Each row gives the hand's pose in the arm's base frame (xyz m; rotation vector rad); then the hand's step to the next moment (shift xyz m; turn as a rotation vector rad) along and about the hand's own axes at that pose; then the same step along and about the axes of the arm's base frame.
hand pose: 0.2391 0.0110 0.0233 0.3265 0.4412 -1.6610
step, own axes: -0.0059 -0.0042 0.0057 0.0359 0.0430 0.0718
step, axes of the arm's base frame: -0.0031 0.0030 0.0081 0.0405 -0.0694 0.0428
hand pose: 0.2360 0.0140 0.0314 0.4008 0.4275 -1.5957
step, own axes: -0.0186 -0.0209 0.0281 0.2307 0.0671 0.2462
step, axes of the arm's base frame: -0.0196 0.0032 0.0343 0.0516 -0.3263 0.0958
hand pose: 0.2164 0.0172 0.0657 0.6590 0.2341 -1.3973
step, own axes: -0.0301 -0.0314 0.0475 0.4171 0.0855 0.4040
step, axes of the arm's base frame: -0.0463 -0.0023 0.0448 0.0683 -0.5683 0.1299
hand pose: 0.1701 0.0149 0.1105 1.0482 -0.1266 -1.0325
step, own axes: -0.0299 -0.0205 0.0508 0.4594 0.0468 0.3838
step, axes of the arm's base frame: -0.0568 -0.0127 0.0226 0.0775 -0.5908 0.0743
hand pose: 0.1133 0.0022 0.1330 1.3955 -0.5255 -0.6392
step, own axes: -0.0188 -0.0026 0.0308 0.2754 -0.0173 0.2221
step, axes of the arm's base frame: -0.0349 -0.0096 0.0015 0.0473 -0.3510 -0.0014
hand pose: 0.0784 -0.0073 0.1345 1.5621 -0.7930 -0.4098
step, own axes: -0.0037 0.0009 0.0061 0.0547 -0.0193 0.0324
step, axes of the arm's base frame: -0.0069 -0.0018 -0.0008 0.0212 -0.0614 -0.0138
